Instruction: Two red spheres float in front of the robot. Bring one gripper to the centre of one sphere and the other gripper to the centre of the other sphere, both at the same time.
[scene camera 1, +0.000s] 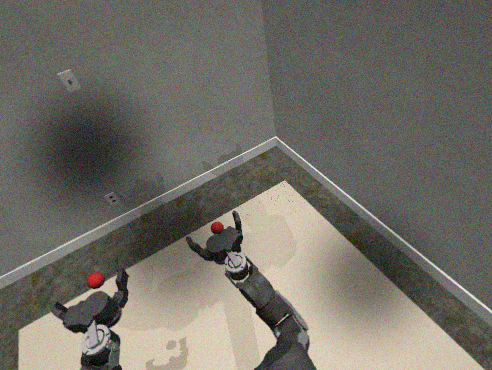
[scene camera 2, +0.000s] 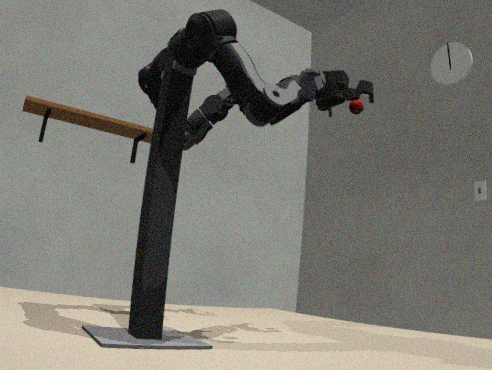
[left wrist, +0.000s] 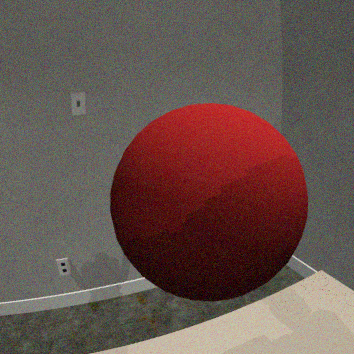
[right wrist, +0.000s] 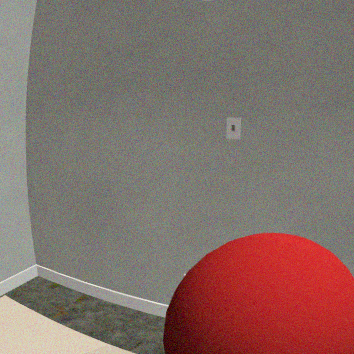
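Observation:
Two red spheres float in the air. My left gripper (scene camera 1: 90, 290) is open and empty. The left red sphere (scene camera 1: 96, 280) (left wrist: 209, 202) appears between its spread fingertips, slightly beyond the line joining them; it is large in the left wrist view. My right gripper (scene camera 1: 212, 227) (scene camera 2: 350, 106) is open. The other red sphere (scene camera 1: 217, 227) (scene camera 2: 356, 106) appears between its fingertips; this red sphere (right wrist: 267, 300) shows low and right of centre in the right wrist view, cut by the lower edge. The left gripper and its sphere are hidden in scene camera 2.
The dark pedestal (scene camera 2: 155, 215) stands on a grey base plate (scene camera 2: 105, 340). A wooden shelf (scene camera 2: 85, 116) is on the wall behind it. A round clock (scene camera 2: 451, 63) hangs at the right. The right forearm (scene camera 1: 272, 307) extends from the lower edge.

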